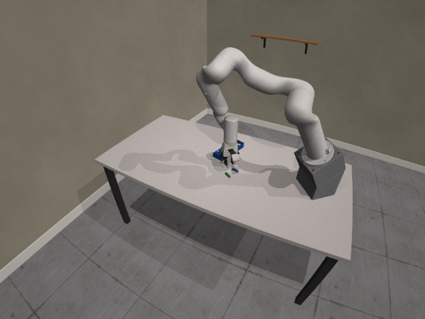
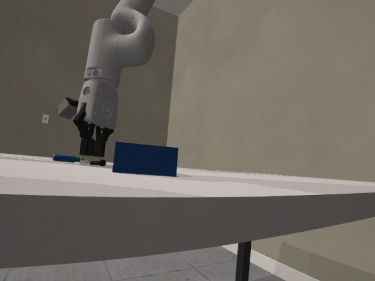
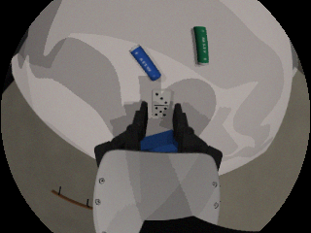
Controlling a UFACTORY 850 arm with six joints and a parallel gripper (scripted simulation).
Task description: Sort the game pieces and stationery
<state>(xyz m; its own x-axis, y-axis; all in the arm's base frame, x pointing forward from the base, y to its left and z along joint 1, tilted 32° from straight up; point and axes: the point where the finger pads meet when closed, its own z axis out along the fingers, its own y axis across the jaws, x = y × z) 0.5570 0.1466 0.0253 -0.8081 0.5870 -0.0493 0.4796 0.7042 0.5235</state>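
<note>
The white domino is 30 mm below my hand. The rest, counted from my hand: blue battery 70 mm behind, 30 mm below, 10 mm to the left; green battery 90 mm to the left, 60 mm behind, 30 mm below; black bolt 70 mm to the right, 30 mm below, 30 mm ahead.
</note>
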